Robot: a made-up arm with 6 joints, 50 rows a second.
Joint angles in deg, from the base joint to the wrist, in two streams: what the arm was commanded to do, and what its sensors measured. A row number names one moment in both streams.
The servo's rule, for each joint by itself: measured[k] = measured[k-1] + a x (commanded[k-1-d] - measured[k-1]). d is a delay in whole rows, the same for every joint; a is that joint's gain. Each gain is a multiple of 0.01, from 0.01 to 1. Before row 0 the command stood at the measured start. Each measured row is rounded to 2 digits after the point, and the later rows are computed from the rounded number. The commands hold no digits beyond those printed.
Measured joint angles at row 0:
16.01, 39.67, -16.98, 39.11, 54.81, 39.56
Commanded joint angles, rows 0 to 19:
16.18, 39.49, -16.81, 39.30, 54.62, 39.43
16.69, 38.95, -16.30, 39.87, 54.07, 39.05
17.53, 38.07, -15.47, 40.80, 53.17, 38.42
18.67, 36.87, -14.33, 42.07, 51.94, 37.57
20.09, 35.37, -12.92, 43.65, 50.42, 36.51
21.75, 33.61, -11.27, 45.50, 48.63, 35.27
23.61, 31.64, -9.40, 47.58, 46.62, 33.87
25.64, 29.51, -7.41, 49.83, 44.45, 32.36
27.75, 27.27, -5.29, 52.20, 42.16, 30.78
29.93, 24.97, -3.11, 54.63, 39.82, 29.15
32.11, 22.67, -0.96, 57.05, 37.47, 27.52
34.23, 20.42, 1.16, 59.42, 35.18, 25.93
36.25, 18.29, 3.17, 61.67, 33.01, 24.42
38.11, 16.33, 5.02, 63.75, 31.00, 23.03
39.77, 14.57, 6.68, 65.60, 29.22, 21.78
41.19, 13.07, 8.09, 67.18, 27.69, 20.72
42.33, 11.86, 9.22, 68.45, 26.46, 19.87
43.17, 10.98, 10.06, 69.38, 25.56, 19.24
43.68, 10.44, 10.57, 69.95, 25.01, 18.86
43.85, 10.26, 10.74, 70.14, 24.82, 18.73
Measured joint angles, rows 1 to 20:
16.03, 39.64, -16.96, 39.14, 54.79, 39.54
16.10, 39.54, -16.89, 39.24, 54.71, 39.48
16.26, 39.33, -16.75, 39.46, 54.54, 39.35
16.53, 38.99, -16.51, 39.83, 54.25, 39.14
16.92, 38.48, -16.15, 40.36, 53.83, 38.82
17.45, 37.80, -15.66, 41.08, 53.26, 38.39
18.13, 36.94, -15.03, 41.99, 52.53, 37.85
18.96, 35.90, -14.27, 43.09, 51.64, 37.19
19.93, 34.69, -13.37, 44.37, 50.60, 36.42
21.03, 33.33, -12.34, 45.81, 49.41, 35.55
22.25, 31.84, -11.20, 47.38, 48.10, 34.59
23.57, 30.24, -9.96, 49.07, 46.68, 33.55
24.96, 28.57, -8.65, 50.83, 45.18, 32.45
26.41, 26.86, -7.28, 52.64, 43.62, 31.32
27.88, 25.14, -5.88, 54.45, 42.04, 30.18
29.34, 23.45, -4.48, 56.23, 40.46, 29.04
30.77, 21.83, -3.11, 57.94, 38.92, 27.94
32.13, 20.31, -1.79, 59.54, 37.45, 26.90
33.40, 18.93, -0.55, 61.00, 36.08, 25.94
34.55, 17.72, 0.58, 62.28, 34.84, 25.07
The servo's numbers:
d 0
a 0.11 0.14 0.10 0.14 0.11 0.12

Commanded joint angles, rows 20 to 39:
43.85, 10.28, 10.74, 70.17, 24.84, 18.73
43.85, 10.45, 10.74, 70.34, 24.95, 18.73
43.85, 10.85, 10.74, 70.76, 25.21, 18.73
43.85, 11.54, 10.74, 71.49, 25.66, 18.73
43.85, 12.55, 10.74, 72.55, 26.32, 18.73
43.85, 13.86, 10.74, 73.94, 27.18, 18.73
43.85, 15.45, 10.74, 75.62, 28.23, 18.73
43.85, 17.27, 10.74, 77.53, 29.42, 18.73
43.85, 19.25, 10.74, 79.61, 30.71, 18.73
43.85, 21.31, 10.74, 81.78, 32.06, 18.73
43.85, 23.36, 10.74, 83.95, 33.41, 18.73
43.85, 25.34, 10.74, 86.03, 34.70, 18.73
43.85, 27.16, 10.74, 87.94, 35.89, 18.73
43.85, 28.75, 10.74, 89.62, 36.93, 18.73
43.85, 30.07, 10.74, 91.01, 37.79, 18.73
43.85, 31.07, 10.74, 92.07, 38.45, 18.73
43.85, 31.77, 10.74, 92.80, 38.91, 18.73
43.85, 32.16, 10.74, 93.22, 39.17, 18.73
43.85, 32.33, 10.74, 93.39, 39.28, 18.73
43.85, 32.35, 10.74, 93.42, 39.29, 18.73
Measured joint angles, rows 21 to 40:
35.57, 16.68, 1.60, 63.38, 33.74, 24.31
36.48, 15.81, 2.51, 64.35, 32.77, 23.64
37.29, 15.12, 3.33, 65.25, 31.94, 23.05
38.01, 14.62, 4.07, 66.12, 31.25, 22.53
38.65, 14.33, 4.74, 67.02, 30.71, 22.07
39.22, 14.26, 5.34, 67.99, 30.32, 21.67
39.73, 14.43, 5.88, 69.06, 30.09, 21.32
40.18, 14.83, 6.37, 70.25, 30.02, 21.01
40.58, 15.45, 6.81, 71.56, 30.10, 20.74
40.94, 16.27, 7.20, 72.99, 30.32, 20.50
41.26, 17.26, 7.55, 74.52, 30.66, 20.29
41.54, 18.39, 7.87, 76.13, 31.10, 20.10
41.79, 19.62, 8.16, 77.78, 31.63, 19.94
42.02, 20.90, 8.42, 79.44, 32.21, 19.79
42.22, 22.18, 8.65, 81.06, 32.82, 19.66
42.40, 23.42, 8.86, 82.60, 33.44, 19.55
42.56, 24.59, 9.05, 84.03, 34.04, 19.45
42.70, 25.65, 9.22, 85.32, 34.60, 19.36
42.83, 26.59, 9.37, 86.45, 35.11, 19.28
42.94, 27.40, 9.51, 87.43, 35.57, 19.21

